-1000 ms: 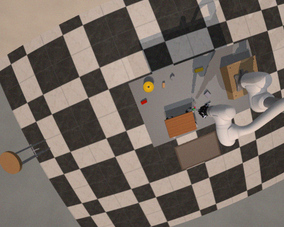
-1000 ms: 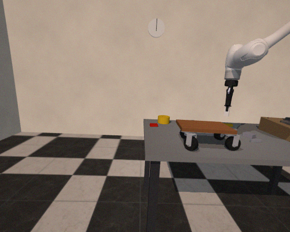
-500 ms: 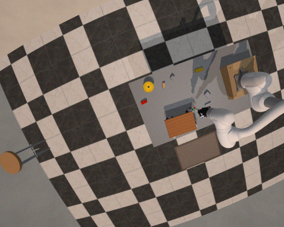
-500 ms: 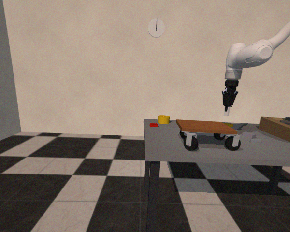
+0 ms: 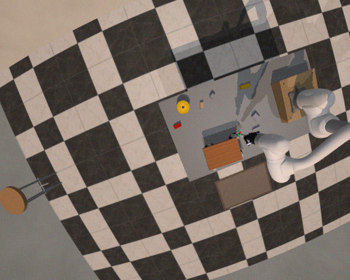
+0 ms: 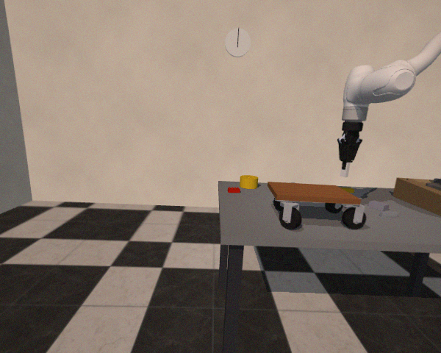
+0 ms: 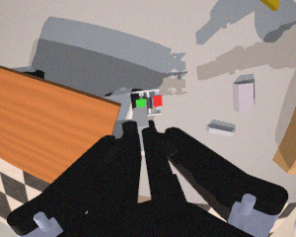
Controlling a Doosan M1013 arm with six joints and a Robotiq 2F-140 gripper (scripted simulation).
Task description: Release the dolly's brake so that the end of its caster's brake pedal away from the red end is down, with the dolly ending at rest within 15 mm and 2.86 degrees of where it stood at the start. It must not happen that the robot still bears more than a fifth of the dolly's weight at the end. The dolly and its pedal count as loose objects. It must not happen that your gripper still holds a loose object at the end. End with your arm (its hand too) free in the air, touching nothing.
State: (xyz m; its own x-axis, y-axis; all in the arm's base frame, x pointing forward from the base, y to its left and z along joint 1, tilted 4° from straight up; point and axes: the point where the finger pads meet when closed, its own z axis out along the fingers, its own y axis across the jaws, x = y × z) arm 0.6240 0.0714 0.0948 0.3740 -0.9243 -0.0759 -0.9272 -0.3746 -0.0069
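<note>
Right now my hand is 10 mm past the brake pedal and 120 mm above it. Round my hand: red block: 450 mm ahead, 260 mm to the right, 180 mm below.
</note>
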